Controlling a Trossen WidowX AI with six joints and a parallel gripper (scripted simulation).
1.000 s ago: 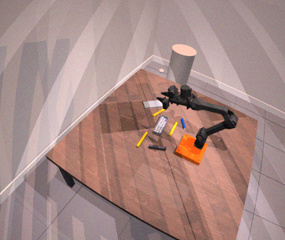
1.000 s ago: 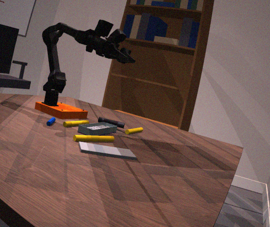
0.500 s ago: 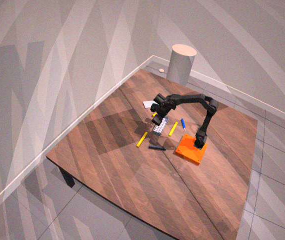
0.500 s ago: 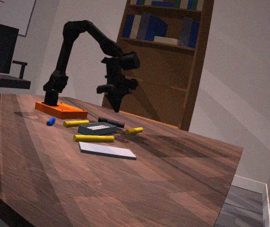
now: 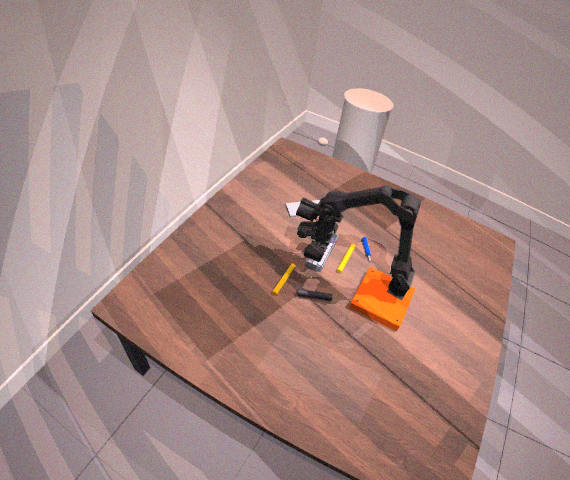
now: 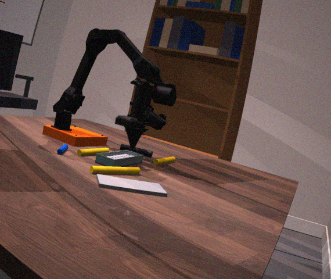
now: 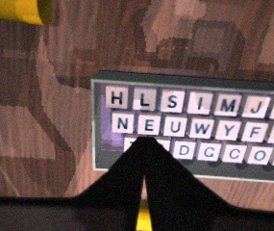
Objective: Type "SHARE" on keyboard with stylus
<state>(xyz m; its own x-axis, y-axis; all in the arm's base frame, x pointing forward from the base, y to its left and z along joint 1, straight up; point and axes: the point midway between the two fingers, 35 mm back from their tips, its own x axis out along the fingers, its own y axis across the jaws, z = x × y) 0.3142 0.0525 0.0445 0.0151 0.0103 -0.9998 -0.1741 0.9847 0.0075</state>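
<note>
Now: gripper tip 17 cm to the left of the blue stylus, 14 cm past it and 4 cm above it. The rest, counted from my gripper tip: dark cylinder: 13 cm to the left, 8 cm behind, 3 cm below; yellow cylinder: 18 cm to the right, 9 cm ahead, 3 cm below; thin grey tip: 16 cm behind, 14 cm to the right, 4 cm below.
</note>
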